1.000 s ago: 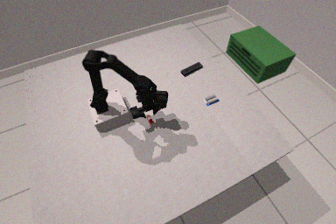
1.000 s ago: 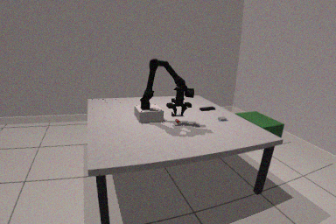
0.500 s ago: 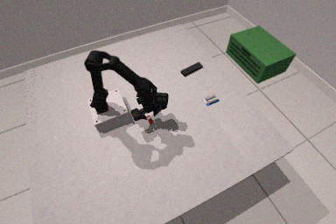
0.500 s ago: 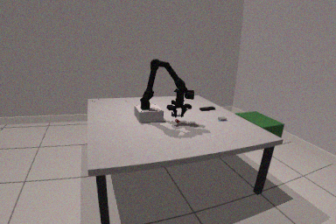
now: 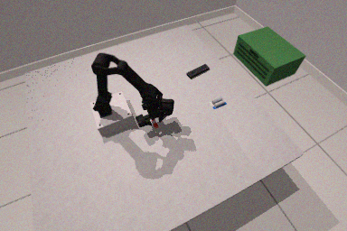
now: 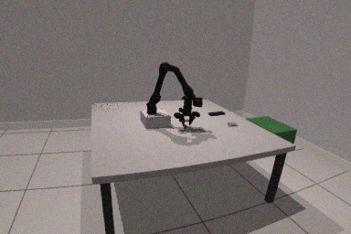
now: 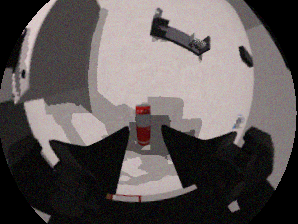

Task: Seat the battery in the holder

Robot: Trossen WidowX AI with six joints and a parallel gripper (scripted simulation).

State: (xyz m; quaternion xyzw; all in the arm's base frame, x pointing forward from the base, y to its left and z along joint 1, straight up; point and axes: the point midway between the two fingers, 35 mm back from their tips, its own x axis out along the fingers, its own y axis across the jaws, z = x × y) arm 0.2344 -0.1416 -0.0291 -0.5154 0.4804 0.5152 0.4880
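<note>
The battery is 1 cm below my gripper tip. Round my gripper tip: flat black bar 41 cm ahead, 28 cm to the left.
</note>
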